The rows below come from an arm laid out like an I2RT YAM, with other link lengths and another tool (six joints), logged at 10 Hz.
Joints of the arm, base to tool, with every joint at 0 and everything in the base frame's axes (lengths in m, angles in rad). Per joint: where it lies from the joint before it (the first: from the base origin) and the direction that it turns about. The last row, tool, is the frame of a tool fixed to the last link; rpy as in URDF.
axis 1: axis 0 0 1 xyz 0.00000 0.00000 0.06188
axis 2: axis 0 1 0 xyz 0.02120 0.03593 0.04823
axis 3: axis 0 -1 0 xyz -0.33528 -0.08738 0.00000
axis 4: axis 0 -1 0 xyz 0.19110 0.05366 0.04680
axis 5: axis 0 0 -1 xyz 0.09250 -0.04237 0.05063
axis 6: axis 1 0 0 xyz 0.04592 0.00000 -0.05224
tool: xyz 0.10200 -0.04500 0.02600 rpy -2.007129 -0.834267 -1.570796
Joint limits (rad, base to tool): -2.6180..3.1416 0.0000..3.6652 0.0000..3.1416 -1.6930..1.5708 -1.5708..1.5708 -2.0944..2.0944
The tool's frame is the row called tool.
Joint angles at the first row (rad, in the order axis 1, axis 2, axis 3, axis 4, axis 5, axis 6):
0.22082 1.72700 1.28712 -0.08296 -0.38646 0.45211
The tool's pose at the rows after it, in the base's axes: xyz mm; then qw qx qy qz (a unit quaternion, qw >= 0):
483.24 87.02 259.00 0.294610 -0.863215 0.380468 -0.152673
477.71 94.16 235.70 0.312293 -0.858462 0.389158 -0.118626
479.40 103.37 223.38 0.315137 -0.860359 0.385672 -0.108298
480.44 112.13 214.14 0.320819 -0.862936 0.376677 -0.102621
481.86 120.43 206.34 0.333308 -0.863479 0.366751 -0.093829
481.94 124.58 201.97 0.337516 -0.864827 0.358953 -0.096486
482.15 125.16 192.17 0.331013 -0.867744 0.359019 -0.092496
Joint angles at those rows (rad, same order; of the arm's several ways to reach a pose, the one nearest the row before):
0.23315 1.76546 1.23656 0.02232 -0.42172 0.56698
0.23774 1.78243 1.15374 0.11784 -0.45859 0.63490
0.25307 1.80850 1.13060 0.16255 -0.46479 0.64887
0.26536 1.82999 1.10456 0.21460 -0.47855 0.65344
0.27149 1.85301 1.07852 0.27753 -0.50766 0.66729
0.27762 1.86377 1.05398 0.32355 -0.51387 0.66273
0.27918 1.88057 1.04311 0.33290 -0.51237 0.65505

